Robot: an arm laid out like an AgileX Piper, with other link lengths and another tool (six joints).
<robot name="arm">
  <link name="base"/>
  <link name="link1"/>
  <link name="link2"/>
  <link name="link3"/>
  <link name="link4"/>
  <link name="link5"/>
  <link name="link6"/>
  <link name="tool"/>
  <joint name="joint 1" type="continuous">
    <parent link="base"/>
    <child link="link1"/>
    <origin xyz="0 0 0.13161"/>
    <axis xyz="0 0 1"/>
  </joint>
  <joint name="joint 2" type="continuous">
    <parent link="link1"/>
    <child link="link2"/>
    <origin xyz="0 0 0" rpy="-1.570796 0 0"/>
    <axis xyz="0 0 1"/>
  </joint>
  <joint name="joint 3" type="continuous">
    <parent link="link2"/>
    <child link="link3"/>
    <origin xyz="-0.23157 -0.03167 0"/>
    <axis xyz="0 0 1"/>
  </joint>
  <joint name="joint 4" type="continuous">
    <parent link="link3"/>
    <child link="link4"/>
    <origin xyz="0.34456 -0.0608 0" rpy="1.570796 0 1.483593"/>
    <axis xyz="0 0 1"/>
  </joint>
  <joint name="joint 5" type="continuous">
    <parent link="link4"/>
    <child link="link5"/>
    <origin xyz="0 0 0" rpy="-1.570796 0 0"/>
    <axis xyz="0 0 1"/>
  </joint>
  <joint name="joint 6" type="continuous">
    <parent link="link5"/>
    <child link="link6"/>
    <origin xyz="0 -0.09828 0" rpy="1.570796 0 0"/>
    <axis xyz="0 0 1"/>
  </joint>
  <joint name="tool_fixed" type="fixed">
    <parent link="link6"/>
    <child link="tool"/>
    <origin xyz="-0.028 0.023 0.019" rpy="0 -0.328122 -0.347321"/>
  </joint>
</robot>
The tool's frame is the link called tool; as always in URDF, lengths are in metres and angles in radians. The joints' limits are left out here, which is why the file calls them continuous.
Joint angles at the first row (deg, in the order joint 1, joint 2, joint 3, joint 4, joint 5, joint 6):
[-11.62 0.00 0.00 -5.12 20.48 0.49]
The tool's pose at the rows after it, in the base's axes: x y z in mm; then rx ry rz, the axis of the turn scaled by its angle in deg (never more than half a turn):
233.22, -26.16, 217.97, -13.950, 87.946, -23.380
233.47, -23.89, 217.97, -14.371, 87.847, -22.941
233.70, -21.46, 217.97, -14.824, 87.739, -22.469
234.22, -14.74, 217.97, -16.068, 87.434, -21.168
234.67, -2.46, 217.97, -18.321, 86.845, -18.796
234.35, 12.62, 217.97, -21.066, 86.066, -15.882
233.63, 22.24, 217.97, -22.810, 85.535, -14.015
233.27, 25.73, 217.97, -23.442, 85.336, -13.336
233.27, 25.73, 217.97, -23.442, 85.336, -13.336
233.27, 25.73, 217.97, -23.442, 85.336, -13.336
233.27, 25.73, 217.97, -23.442, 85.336, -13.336
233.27, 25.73, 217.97, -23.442, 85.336, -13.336
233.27, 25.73, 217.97, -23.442, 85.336, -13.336
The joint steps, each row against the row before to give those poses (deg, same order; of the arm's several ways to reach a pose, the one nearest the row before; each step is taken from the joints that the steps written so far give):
[0.00 0.00 0.00 0.01 0.01 0.00]
[0.56 0.00 0.00 -0.02 -0.01 0.01]
[0.59 0.00 0.00 0.02 0.01 -0.01]
[1.64 0.00 0.00 0.00 0.00 -0.01]
[3.01 0.00 0.00 0.00 0.00 0.01]
[3.68 0.00 0.00 -0.01 -0.01 0.01]
[2.35 0.00 0.00 0.00 0.00 -0.01]
[0.86 0.00 0.00 0.01 0.01 0.00]
[0.00 0.00 0.00 0.00 0.00 0.00]
[0.00 0.00 0.00 0.00 0.00 0.00]
[0.00 0.00 0.00 0.00 0.00 0.00]
[0.00 0.00 0.00 0.00 0.00 0.00]
[0.00 0.00 0.00 0.00 0.00 0.00]

